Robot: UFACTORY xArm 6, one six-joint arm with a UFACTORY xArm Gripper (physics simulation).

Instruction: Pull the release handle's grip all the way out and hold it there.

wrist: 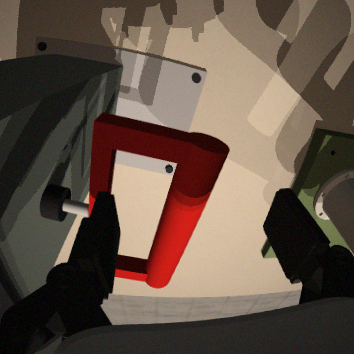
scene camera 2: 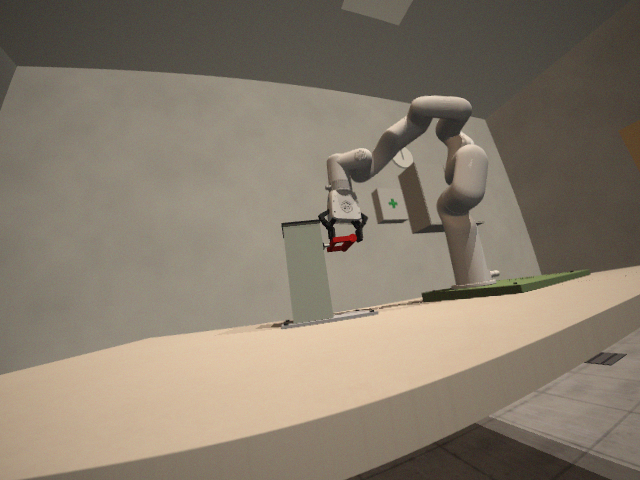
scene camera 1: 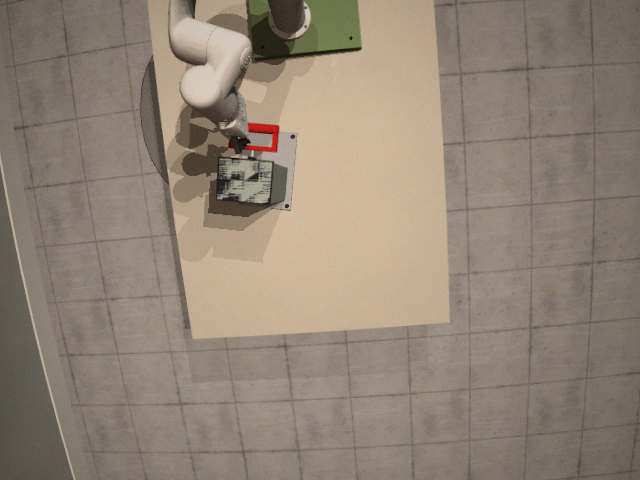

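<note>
The release handle is a red rectangular frame with a thick round grip bar on the side away from the box. A short stretch of pale shaft shows between the frame and a black collar on the grey-green box. My gripper is open and points down at the handle. In the wrist view, one finger overlaps the frame's box-side bar and the other stands apart, beyond the grip. The fingertips' exact depth is unclear.
The box stands on a grey base plate with dark bolts, near one long edge of the table. The arm's green mounting plate lies on the handle's side of the box.
</note>
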